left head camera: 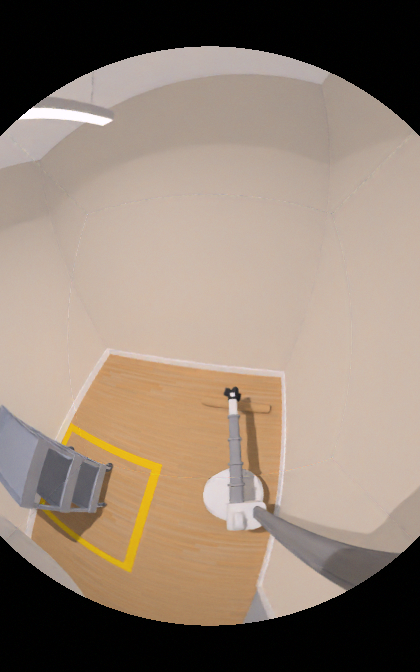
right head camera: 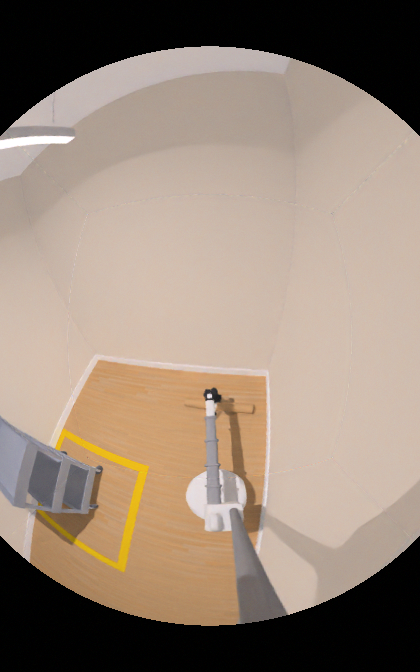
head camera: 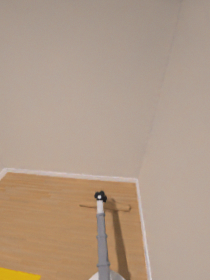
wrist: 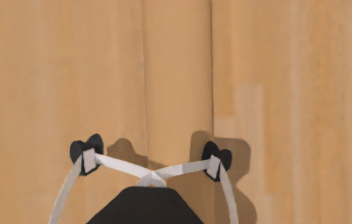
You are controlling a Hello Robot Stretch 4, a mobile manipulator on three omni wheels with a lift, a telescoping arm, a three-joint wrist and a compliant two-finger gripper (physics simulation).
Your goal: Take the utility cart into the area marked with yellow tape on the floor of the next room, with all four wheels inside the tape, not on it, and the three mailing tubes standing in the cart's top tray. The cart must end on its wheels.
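Places are measured from the robot's base along level axes (x ahead, y left, z up), in centimetres.
Pixels of known places: gripper, fingertip midpoint: [wrist: 154,150].
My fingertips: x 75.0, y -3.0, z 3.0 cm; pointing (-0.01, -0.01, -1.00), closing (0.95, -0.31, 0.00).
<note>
Behind a point stands the place of what it marks.
A tan mailing tube [head camera: 122,207] {x 71.3, y -26.6, z 4.8 cm} [left head camera: 262,408] [right head camera: 245,408] [wrist: 177,75] {x 79.4, y 4.6, z 5.4 cm} lies on the floor near the far wall. My gripper [head camera: 100,196] [left head camera: 232,392] [right head camera: 212,394] [wrist: 154,150] {x 75.0, y -3.0, z 3.0 cm} is open above it; in the wrist view the tube runs between the fingertips, nearer the right one. The grey utility cart [left head camera: 17,460] [right head camera: 10,465] stands upright at the left. Three of its wheels show inside the yellow tape [head camera: 17,275] {x 23.7, y 77.7, z -2.7 cm} [left head camera: 144,510] [right head camera: 132,517]; the fourth is hidden. No tubes show in its top tray, which is partly cut off. The other two tubes do not show.
My white round base [left head camera: 215,495] [right head camera: 195,495] stands between the tape and the right wall [left head camera: 310,400] [right head camera: 310,400]. The arm reaches toward the far wall [head camera: 75,100] {x 122.3, y 17.2, z 117.6 cm} [left head camera: 210,300] [right head camera: 200,300]. White baseboards [left head camera: 200,365] [right head camera: 185,366] edge the floor, close to the tube's right end.
</note>
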